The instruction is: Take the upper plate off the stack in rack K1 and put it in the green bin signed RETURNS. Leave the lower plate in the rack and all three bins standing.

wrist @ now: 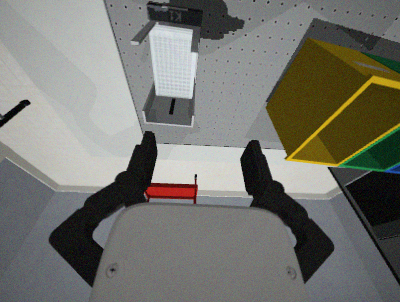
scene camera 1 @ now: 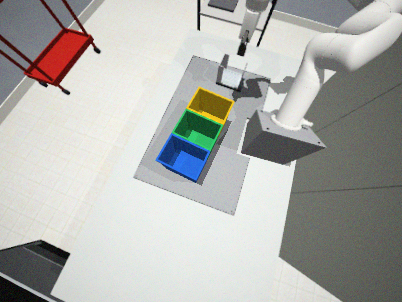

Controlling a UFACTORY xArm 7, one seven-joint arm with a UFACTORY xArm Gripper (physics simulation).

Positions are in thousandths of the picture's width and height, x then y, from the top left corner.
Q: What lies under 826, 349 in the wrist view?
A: A yellow bin.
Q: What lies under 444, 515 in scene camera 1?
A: A blue bin.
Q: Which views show the yellow bin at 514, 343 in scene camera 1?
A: The wrist view and scene camera 1: all of them.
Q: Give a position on a gridded plate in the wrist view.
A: At 434, 207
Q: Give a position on a green bin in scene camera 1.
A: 504, 435
